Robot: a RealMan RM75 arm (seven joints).
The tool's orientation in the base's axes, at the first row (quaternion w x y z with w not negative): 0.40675 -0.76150 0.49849 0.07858
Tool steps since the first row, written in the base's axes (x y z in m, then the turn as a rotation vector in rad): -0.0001 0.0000 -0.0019 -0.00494 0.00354 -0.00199; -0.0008 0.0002 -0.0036 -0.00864 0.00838 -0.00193; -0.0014 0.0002 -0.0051 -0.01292 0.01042 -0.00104; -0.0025 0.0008 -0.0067 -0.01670 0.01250 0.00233; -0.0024 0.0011 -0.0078 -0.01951 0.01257 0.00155; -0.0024 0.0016 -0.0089 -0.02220 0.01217 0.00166; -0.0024 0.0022 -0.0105 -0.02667 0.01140 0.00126; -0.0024 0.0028 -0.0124 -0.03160 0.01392 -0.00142; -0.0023 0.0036 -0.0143 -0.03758 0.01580 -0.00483; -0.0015 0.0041 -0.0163 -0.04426 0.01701 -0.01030; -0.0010 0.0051 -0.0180 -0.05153 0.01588 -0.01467; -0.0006 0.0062 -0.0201 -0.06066 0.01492 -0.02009; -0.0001 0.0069 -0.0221 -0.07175 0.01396 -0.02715
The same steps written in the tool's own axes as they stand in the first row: 0.0009 0.0011 0.0012 -0.00384 0.00453 0.00237; 0.0014 0.0026 0.0023 -0.00905 0.00671 0.00465; 0.0019 0.0039 0.0031 -0.01304 0.00940 0.00426; 0.0017 0.0055 0.0042 -0.01811 0.01033 0.00242; 0.0022 0.0060 0.0052 -0.01913 0.01306 0.00218; 0.0024 0.0065 0.0063 -0.02023 0.01528 0.00106; 0.0028 0.0073 0.0077 -0.02167 0.01931 -0.00050; 0.0034 0.0082 0.0094 -0.02444 0.02438 0.00161; 0.0039 0.0090 0.0112 -0.02689 0.03083 0.00346; 0.0050 0.0093 0.0131 -0.02813 0.03908 0.00598; 0.0054 0.0097 0.0151 -0.02862 0.04762 0.00599; 0.0060 0.0103 0.0174 -0.02959 0.05823 0.00627; 0.0068 0.0109 0.0193 -0.03065 0.07135 0.00706
